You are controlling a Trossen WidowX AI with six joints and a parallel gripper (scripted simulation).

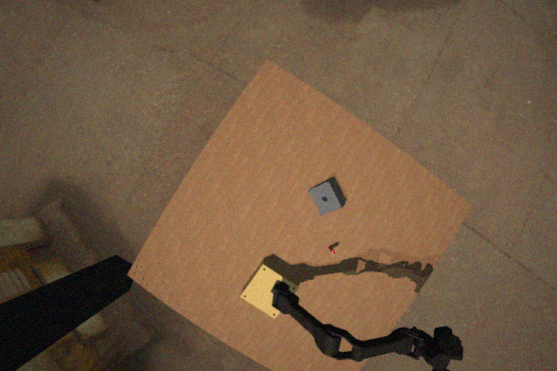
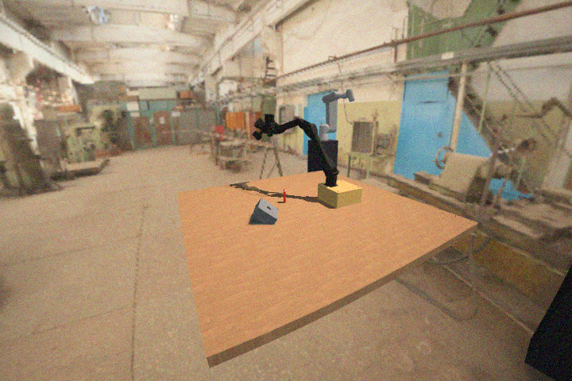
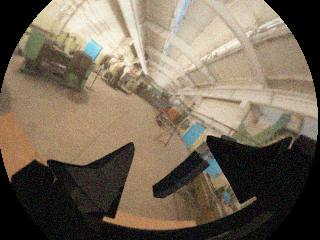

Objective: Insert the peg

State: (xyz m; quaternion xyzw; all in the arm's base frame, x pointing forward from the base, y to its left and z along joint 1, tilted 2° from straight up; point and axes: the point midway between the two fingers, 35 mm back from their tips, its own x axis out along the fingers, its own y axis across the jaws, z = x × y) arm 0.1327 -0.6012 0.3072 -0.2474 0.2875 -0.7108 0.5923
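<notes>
My gripper tip is 490 mm to the right of the red peg, 360 mm above it and 130 mm short of it. From my gripper tip the other things lie so: sloped panel 620 mm to the left, 380 mm below, 330 mm ahead.
</notes>
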